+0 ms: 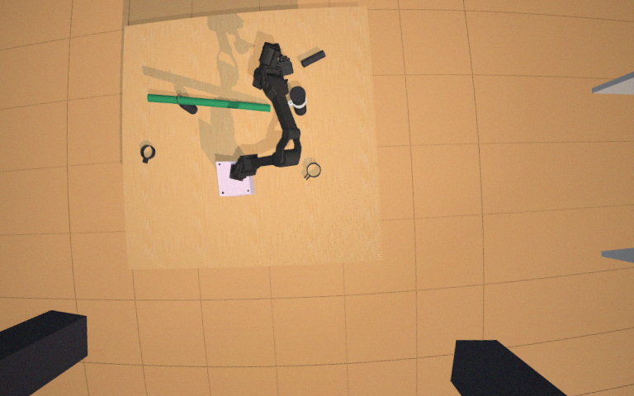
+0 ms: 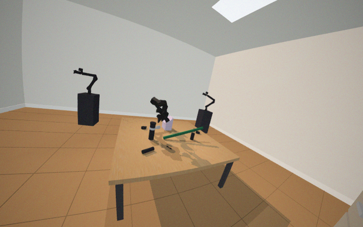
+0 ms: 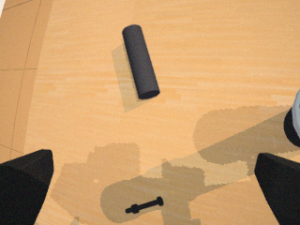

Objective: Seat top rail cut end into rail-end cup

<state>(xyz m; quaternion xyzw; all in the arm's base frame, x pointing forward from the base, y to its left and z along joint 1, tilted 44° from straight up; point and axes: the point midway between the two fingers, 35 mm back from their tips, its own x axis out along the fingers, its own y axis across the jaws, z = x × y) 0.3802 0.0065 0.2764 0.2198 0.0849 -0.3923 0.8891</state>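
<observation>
Now: gripper tip 120 mm past the white rail-end cup and 110 mm above it. From my gripper tip the other things lie so: black cylinder (170 mm ahead, 100 mm to the right, 230 mm below); then small dark line post (120 mm behind, 490 mm to the left, 140 mm below); then small black bolt (100 mm ahead, 120 mm to the left, 240 mm below).
</observation>
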